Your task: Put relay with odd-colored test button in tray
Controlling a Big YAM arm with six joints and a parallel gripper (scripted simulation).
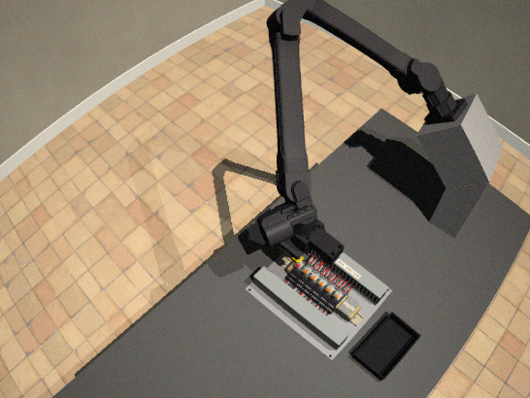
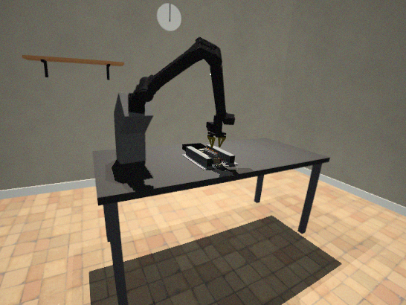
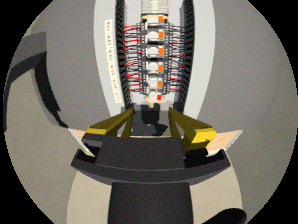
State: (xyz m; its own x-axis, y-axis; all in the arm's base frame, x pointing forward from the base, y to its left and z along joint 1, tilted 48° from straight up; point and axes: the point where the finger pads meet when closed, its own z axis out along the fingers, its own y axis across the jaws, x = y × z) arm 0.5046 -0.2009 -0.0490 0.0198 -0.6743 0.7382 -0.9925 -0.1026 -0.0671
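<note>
My gripper is now 70 mm above the relay and 10 mm short of it. The rest, counted from my hand: black tray: 340 mm to the left, 100 mm below, 10 mm ahead.
</note>
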